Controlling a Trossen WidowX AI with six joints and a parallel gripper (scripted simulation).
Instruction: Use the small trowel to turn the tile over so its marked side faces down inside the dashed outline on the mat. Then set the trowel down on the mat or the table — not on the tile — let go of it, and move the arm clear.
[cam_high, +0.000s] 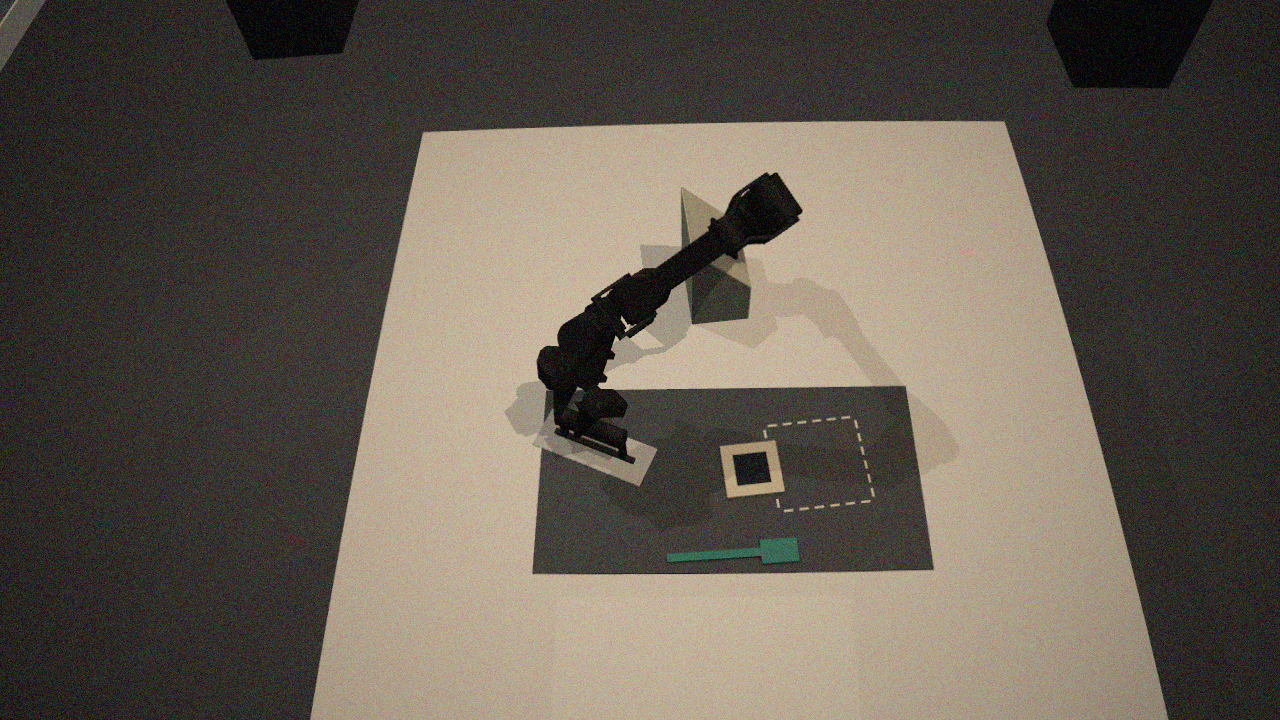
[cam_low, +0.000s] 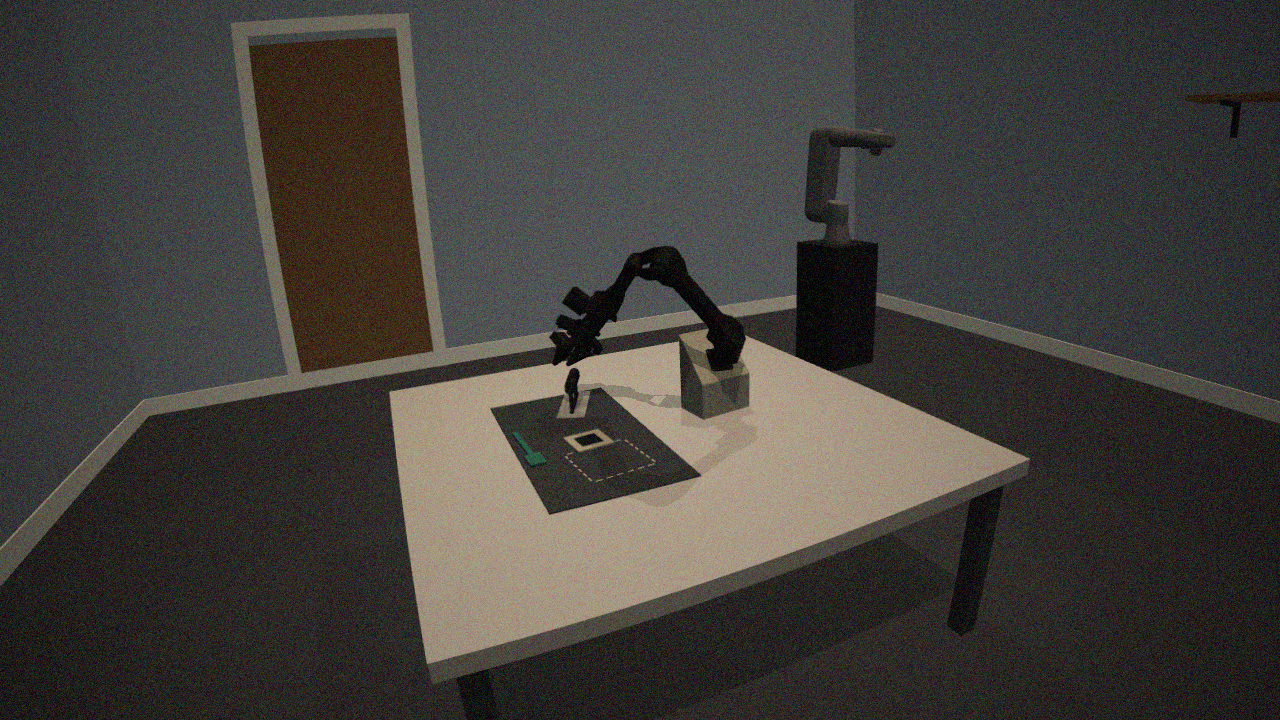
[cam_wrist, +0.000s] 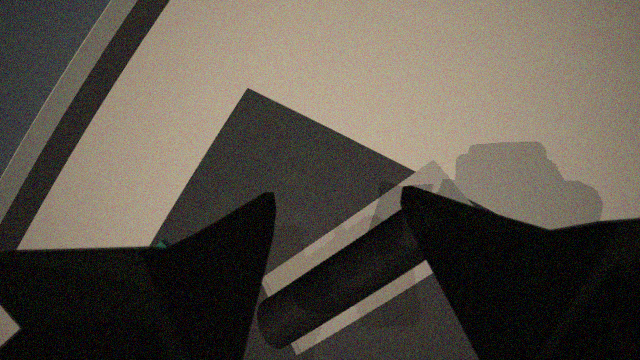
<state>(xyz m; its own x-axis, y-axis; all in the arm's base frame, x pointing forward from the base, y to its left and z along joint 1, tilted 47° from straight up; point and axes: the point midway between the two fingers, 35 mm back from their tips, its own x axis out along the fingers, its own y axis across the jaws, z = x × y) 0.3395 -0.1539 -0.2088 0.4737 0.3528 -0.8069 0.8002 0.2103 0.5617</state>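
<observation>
My gripper tip is 4 cm short of the dark mat, 26 cm to the right of it and 13 cm above it. Round my gripper tip: tile 3 cm ahead, 30 cm to the left, 11 cm below; green trowel 18 cm ahead, 28 cm to the left, 11 cm below.
</observation>
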